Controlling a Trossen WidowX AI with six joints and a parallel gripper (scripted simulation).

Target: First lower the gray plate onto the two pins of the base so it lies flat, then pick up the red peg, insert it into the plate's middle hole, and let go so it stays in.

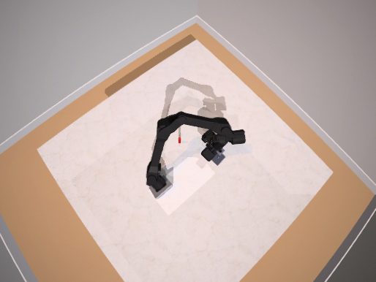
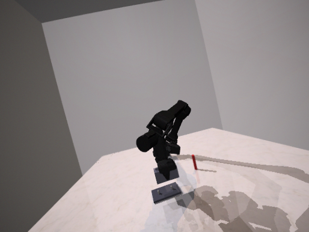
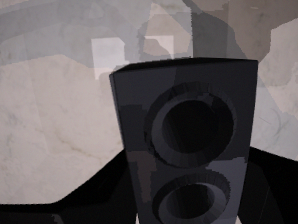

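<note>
My gripper tip is now 2 cm to the left of the dark base and 6 cm above it. Round my gripper tip: red peg (12 cm behind, 16 cm to the left, 3 cm below); then gray plate (3 cm above).
</note>
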